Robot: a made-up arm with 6 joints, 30 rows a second.
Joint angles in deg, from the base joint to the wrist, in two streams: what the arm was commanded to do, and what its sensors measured. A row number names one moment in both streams.
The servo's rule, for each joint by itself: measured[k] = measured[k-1] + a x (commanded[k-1-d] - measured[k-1]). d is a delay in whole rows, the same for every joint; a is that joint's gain. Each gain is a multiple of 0.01, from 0.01 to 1. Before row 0 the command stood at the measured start. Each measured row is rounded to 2 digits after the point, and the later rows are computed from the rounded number. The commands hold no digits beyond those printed.
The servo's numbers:
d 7
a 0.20 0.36 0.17 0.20 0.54 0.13
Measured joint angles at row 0:
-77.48 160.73 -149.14 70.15 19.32 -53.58
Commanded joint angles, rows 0 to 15:
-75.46 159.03 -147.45 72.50 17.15 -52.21
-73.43 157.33 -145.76 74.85 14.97 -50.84
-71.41 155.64 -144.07 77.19 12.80 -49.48
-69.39 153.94 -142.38 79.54 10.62 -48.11
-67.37 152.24 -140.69 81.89 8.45 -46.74
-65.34 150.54 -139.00 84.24 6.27 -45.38
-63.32 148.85 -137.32 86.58 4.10 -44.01
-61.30 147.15 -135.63 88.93 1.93 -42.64
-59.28 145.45 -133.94 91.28 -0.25 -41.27
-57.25 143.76 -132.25 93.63 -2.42 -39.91
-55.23 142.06 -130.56 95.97 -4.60 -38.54
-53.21 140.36 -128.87 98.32 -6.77 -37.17
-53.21 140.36 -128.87 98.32 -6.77 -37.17
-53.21 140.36 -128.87 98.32 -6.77 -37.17
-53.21 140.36 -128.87 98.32 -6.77 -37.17
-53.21 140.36 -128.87 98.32 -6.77 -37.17
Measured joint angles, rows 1 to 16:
-77.48 160.73 -149.14 70.15 19.32 -53.58
-77.48 160.73 -149.14 70.15 19.32 -53.58
-77.48 160.73 -149.14 70.15 19.32 -53.58
-77.48 160.73 -149.14 70.15 19.32 -53.58
-77.48 160.73 -149.14 70.15 19.32 -53.58
-77.48 160.73 -149.14 70.15 19.32 -53.58
-77.48 160.73 -149.14 70.15 19.32 -53.58
-77.08 160.12 -148.85 70.62 18.15 -53.40
-76.35 159.12 -148.32 71.47 16.43 -53.07
-75.36 157.87 -147.60 72.61 14.47 -52.60
-74.17 156.46 -146.71 74.00 12.39 -52.02
-72.81 154.94 -145.69 75.58 10.26 -51.33
-71.32 153.36 -144.55 77.31 8.11 -50.56
-69.72 151.74 -143.32 79.16 5.94 -49.71
-68.04 150.09 -142.01 81.11 3.77 -48.79
-66.29 148.42 -140.64 83.14 1.60 -47.81

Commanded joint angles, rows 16 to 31:
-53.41 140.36 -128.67 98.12 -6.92 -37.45
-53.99 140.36 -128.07 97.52 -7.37 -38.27
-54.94 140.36 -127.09 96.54 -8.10 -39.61
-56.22 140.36 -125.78 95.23 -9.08 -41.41
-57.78 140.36 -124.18 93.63 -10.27 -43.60
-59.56 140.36 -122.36 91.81 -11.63 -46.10
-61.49 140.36 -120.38 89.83 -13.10 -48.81
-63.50 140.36 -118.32 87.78 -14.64 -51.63
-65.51 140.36 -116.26 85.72 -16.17 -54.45
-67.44 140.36 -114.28 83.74 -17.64 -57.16
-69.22 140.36 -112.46 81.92 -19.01 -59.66
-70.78 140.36 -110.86 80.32 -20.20 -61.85
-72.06 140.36 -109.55 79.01 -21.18 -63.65
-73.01 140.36 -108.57 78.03 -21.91 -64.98
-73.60 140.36 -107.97 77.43 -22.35 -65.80
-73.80 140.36 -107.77 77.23 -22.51 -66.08
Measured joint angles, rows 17 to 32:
-64.48 146.74 -139.21 85.24 -0.57 -46.78
-62.63 145.06 -137.74 87.39 -2.75 -45.71
-60.75 143.37 -136.23 89.58 -4.92 -44.60
-59.24 142.29 -134.98 91.33 -5.92 -43.63
-58.03 141.60 -133.94 92.73 -6.38 -42.79
-57.07 141.15 -133.08 93.85 -6.59 -42.06
-56.30 140.87 -132.36 94.74 -6.69 -41.42
-55.72 140.69 -131.73 95.42 -6.81 -40.90
-55.37 140.57 -131.11 95.84 -7.11 -40.56
-55.28 140.49 -130.43 95.98 -7.64 -40.44
-55.47 140.44 -129.64 95.83 -8.42 -40.57
-55.93 140.41 -128.71 95.39 -9.42 -40.96
-56.66 140.39 -127.63 94.67 -10.61 -41.63
-57.63 140.38 -126.40 93.70 -11.95 -42.56
-58.80 140.37 -125.03 92.52 -13.40 -43.74
-60.14 140.37 -123.54 91.16 -14.90 -45.13

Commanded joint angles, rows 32 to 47:
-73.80 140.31 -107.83 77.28 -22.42 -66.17
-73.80 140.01 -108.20 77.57 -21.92 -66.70
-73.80 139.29 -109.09 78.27 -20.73 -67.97
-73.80 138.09 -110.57 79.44 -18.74 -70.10
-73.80 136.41 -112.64 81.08 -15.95 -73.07
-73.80 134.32 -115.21 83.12 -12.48 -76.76
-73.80 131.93 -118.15 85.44 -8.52 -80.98
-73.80 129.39 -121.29 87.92 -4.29 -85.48
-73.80 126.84 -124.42 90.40 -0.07 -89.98
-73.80 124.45 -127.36 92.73 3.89 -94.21
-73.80 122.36 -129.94 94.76 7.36 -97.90
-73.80 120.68 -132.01 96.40 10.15 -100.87
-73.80 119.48 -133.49 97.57 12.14 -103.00
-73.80 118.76 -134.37 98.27 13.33 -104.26
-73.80 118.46 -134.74 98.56 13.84 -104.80
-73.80 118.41 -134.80 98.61 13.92 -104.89
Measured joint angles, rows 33 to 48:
-61.60 140.37 -121.97 89.68 -16.38 -46.69
-63.12 140.37 -120.35 88.13 -17.80 -48.38
-64.65 140.37 -118.74 86.57 -19.10 -50.13
-66.13 140.37 -117.18 85.06 -20.22 -51.89
-67.51 140.37 -115.72 83.65 -21.13 -53.59
-68.73 140.37 -114.40 82.41 -21.79 -55.18
-69.74 140.37 -113.27 81.37 -22.18 -56.60
-70.55 140.35 -112.35 80.55 -22.31 -57.84
-71.20 140.23 -111.64 79.95 -22.10 -58.99
-71.72 139.89 -111.21 79.61 -21.36 -60.16
-72.14 139.24 -111.10 79.58 -19.95 -61.45
-72.47 138.22 -111.36 79.88 -17.79 -62.96
-72.74 136.82 -112.01 80.53 -14.92 -64.75
-72.95 135.06 -113.05 81.51 -11.46 -66.86
-73.12 133.02 -114.45 82.79 -7.59 -69.28
-73.26 130.80 -116.14 84.31 -3.53 -71.97

